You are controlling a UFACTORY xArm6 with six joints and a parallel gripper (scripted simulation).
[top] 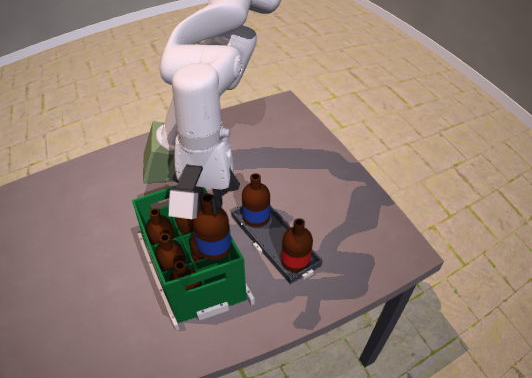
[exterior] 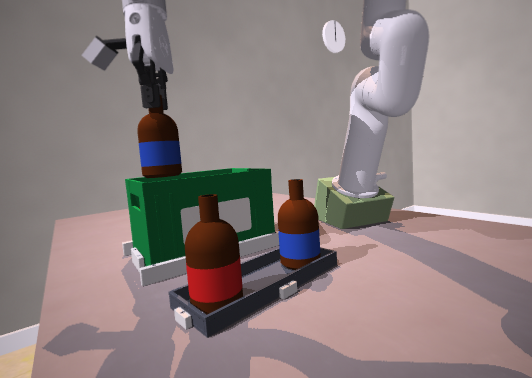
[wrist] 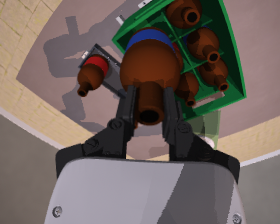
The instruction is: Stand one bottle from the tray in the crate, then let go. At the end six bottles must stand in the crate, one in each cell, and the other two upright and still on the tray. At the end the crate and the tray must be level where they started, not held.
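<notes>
Now: the green crate 250 mm below my hand, 80 mm behind it and 60 mm to the right of it. Also, from my hand: dark tray 320 mm below, 180 mm to the left, 120 mm behind.
</notes>
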